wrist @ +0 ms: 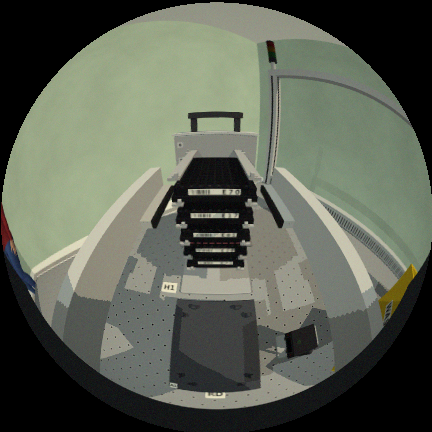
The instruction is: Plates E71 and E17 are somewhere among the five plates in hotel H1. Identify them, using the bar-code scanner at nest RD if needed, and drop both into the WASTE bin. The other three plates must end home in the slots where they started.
Note:
In view: a plate E70 (205,178) and a plate E17 (202,212).

